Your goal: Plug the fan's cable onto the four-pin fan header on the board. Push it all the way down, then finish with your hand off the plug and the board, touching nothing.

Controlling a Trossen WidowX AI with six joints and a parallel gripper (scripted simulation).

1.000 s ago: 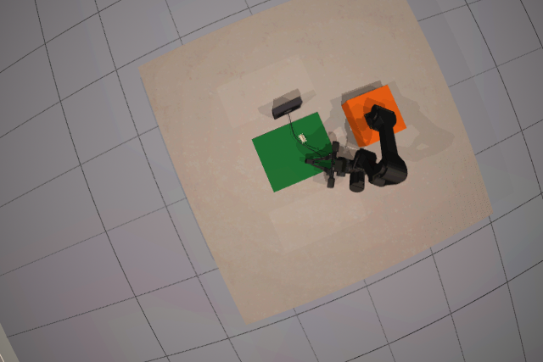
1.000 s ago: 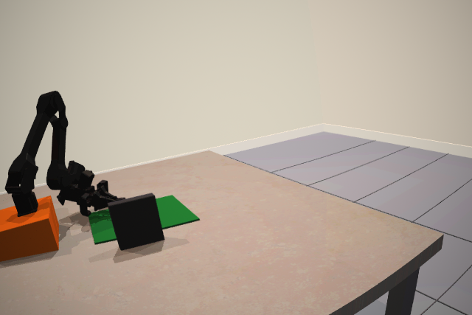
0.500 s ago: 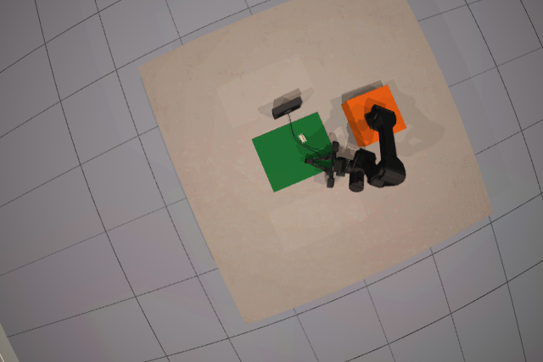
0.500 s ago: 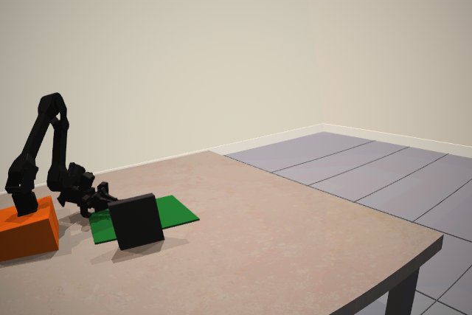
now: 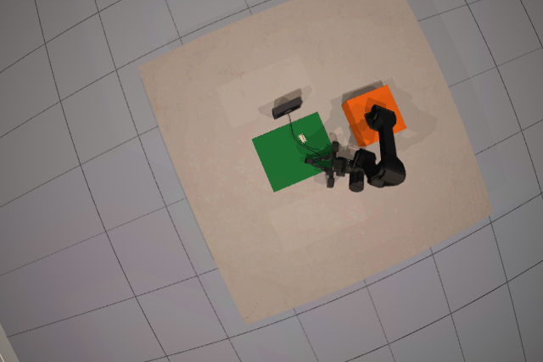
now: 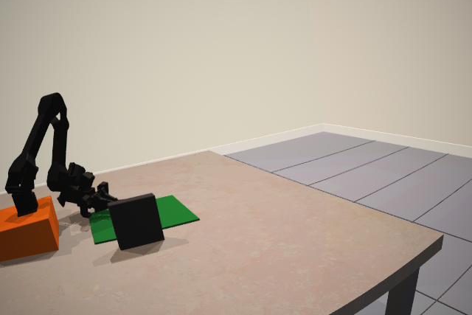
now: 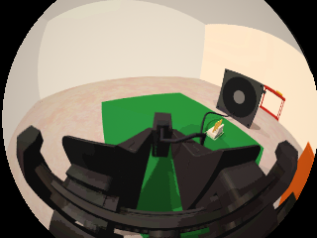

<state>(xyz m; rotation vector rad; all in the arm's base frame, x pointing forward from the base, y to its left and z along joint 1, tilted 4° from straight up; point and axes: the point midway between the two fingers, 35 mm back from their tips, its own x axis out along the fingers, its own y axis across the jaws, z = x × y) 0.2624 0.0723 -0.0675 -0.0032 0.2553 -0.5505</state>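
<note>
Right now the dark plug is 10 mm below my gripper tip and 10 mm ahead of it. The rest, counted from my gripper tip: white four-pin header: 100 mm to the right, 40 mm below, 10 mm behind; then black fan: 230 mm to the right, 20 mm above; then green board: 60 mm to the right, 50 mm below, 40 mm ahead.
</note>
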